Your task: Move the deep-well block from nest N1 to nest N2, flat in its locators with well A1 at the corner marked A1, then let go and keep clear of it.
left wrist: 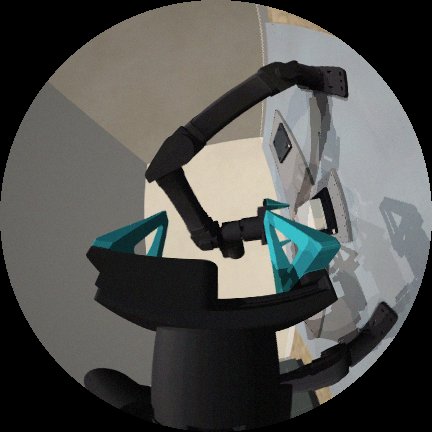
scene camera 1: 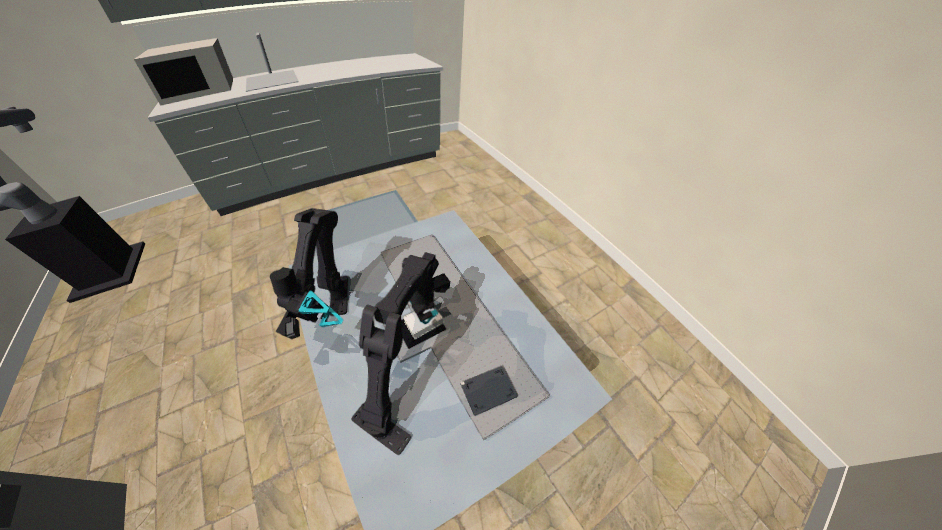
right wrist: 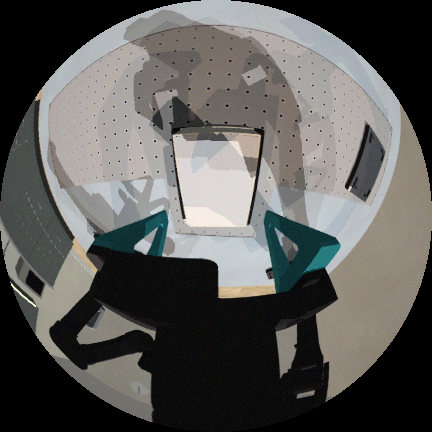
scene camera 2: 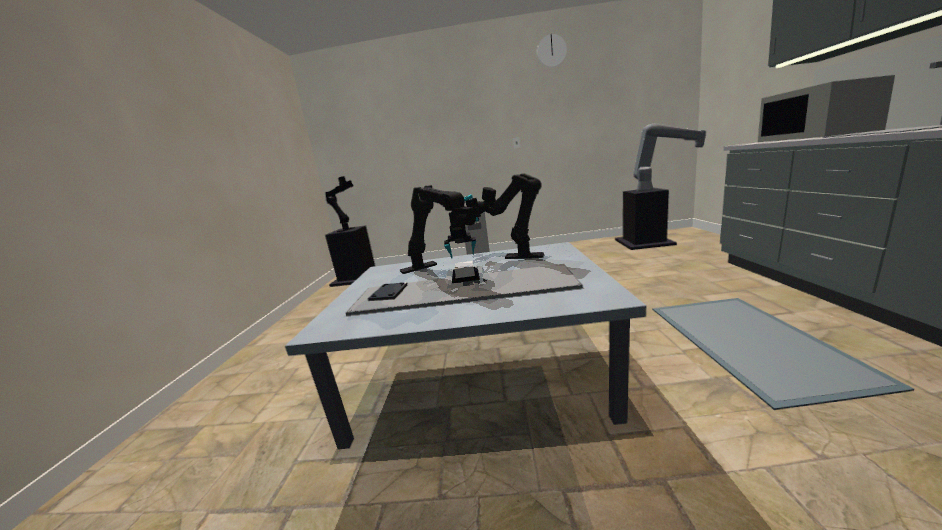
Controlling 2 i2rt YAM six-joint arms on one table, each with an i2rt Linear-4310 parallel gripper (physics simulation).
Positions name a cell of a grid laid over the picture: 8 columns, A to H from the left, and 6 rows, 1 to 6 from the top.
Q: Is my right gripper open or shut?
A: Open.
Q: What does the deep-well block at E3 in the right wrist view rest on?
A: A black nest.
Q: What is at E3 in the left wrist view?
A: My right gripper.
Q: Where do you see a deep-well block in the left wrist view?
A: F3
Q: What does my left gripper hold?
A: Nothing.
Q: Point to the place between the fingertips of my left gripper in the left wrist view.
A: At D3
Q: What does my right gripper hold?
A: Nothing.
